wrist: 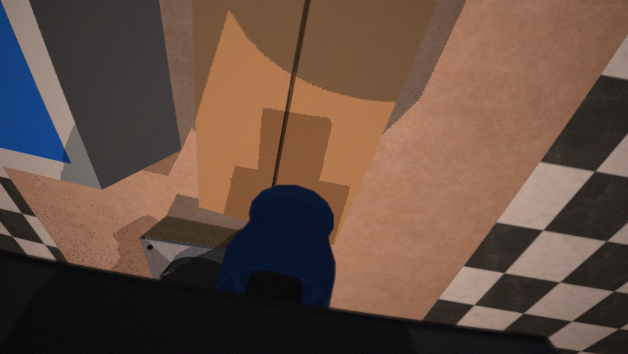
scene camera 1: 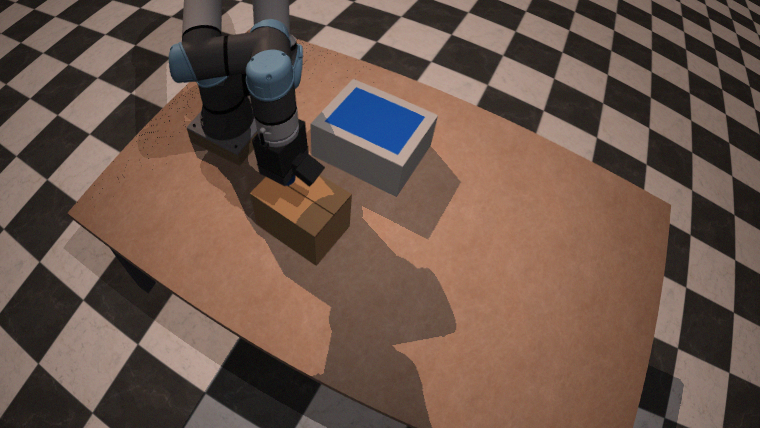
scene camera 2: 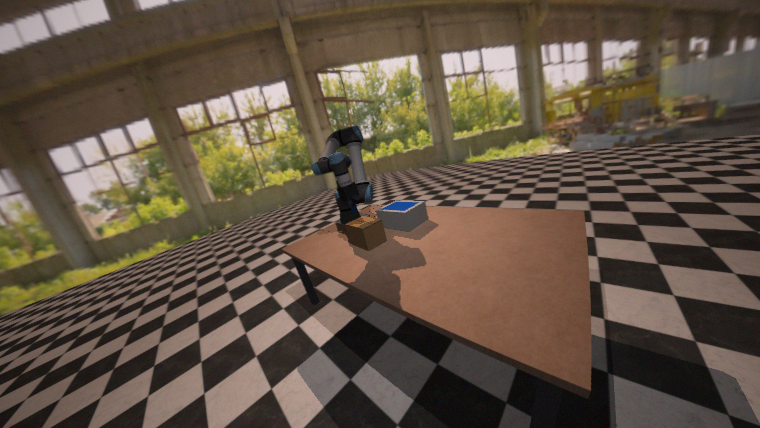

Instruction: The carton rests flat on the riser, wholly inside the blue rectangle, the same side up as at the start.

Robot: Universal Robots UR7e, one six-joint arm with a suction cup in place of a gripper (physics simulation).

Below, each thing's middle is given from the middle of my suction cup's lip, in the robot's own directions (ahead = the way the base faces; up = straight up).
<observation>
Now: suction cup 150 mm above the brown carton [scene camera 1: 310, 220], 20 mm to the right of it and 20 mm short of it. From my suction cup the other things lie so: grey riser [scene camera 2: 399, 215] (310 mm to the left, 150 mm below, 80 mm ahead).
</observation>
